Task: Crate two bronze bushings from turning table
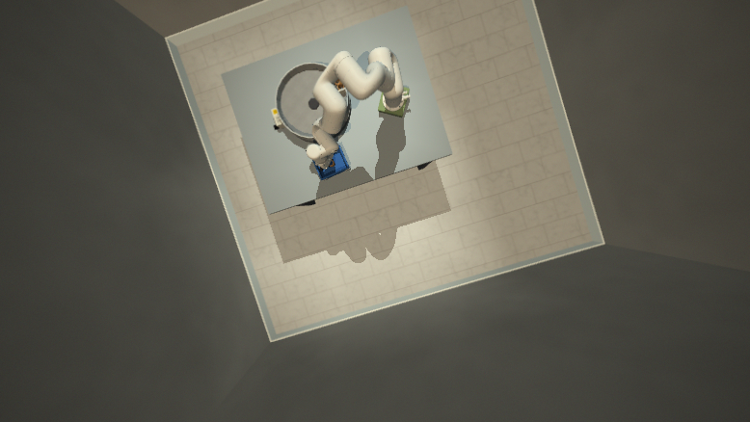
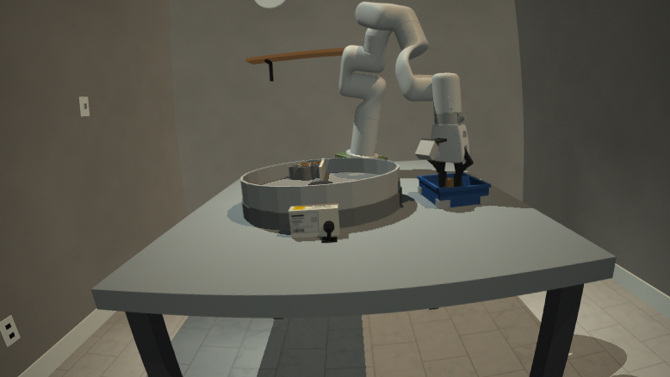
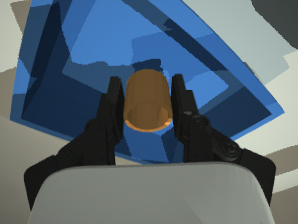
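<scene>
Now: hand 30 mm above the blue crate, 10 mm to the right of it and 10 mm past it.
</scene>
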